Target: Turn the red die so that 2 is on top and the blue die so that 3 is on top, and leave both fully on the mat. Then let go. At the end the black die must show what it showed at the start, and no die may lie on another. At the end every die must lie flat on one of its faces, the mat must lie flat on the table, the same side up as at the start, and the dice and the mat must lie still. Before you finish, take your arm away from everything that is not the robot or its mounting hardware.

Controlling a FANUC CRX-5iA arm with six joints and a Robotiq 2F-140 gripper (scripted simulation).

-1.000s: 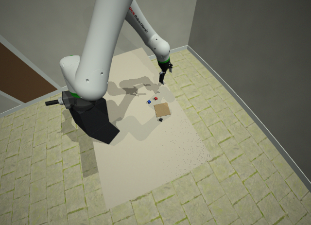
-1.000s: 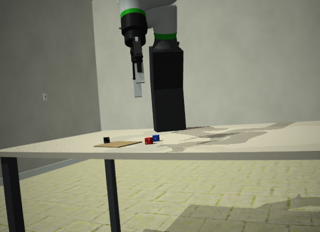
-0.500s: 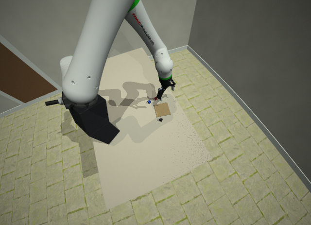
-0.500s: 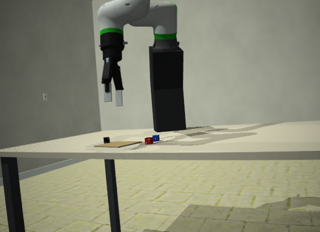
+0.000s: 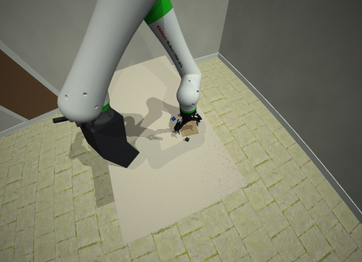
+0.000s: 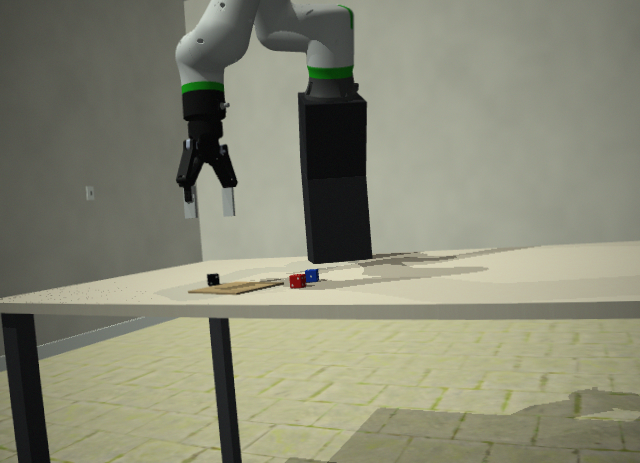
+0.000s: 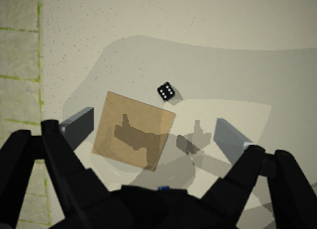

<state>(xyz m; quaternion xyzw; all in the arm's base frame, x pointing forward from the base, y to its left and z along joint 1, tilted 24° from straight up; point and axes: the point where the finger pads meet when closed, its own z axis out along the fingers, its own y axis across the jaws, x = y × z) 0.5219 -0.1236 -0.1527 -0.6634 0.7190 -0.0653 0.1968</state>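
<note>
Right now the black die is 150 mm below my hand, 20 mm to the right of it and 20 mm behind it. Round my hand: red die 220 mm to the left, 150 mm below, 50 mm ahead; blue die 210 mm to the left, 150 mm below, 30 mm behind; brown mat 160 mm below, 70 mm to the left, 50 mm ahead.
</note>
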